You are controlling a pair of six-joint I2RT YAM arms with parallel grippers.
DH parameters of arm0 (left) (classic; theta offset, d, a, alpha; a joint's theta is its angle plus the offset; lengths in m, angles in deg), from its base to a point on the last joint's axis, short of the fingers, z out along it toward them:
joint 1: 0 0.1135 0.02 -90
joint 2: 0 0 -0.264 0
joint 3: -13.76 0 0.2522 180
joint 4: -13.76 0 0.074 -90
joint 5: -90 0 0 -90
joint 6: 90 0.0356 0 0
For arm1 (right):
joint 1: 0 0.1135 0.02 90
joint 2: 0 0 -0.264 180
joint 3: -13.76 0 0.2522 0
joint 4: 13.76 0 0.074 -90
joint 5: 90 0 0 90
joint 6: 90 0.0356 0 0
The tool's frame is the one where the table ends.
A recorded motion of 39 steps. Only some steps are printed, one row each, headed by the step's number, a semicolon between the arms.
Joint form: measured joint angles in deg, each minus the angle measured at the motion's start. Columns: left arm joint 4, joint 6, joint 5, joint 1, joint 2, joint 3; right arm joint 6, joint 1, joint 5, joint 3, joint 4, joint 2.
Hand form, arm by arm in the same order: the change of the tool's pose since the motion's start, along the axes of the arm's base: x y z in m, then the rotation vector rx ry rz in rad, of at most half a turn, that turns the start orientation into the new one. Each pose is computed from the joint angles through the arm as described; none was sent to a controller.
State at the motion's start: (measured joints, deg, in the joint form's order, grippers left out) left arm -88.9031 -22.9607 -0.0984 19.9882 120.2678 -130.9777; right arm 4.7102 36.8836 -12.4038 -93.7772 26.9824 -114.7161
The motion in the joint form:
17: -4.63 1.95 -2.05 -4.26 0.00 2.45; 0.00 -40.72 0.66 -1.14 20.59 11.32
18: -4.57 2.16 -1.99 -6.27 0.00 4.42; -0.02 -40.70 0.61 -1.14 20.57 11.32
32: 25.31 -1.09 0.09 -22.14 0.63 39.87; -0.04 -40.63 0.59 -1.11 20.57 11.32
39: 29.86 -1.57 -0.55 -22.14 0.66 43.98; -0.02 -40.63 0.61 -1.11 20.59 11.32
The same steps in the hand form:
17: 0.0008 -0.0324 -0.0118 -0.0668 0.1076 -0.1131; 0.0345 -0.2974 0.0622 -0.0501 0.1364 -0.7166
18: 0.0037 -0.0459 -0.0202 -0.0737 0.1410 -0.1511; 0.0346 -0.2972 0.0622 -0.0496 0.1361 -0.7154
32: 0.0106 -0.1531 -0.1777 -0.0412 0.2634 -0.3650; 0.0346 -0.2967 0.0620 -0.0497 0.1365 -0.7137
39: 0.0058 -0.1533 -0.1951 -0.0519 0.2545 -0.3576; 0.0345 -0.2967 0.0620 -0.0499 0.1369 -0.7142

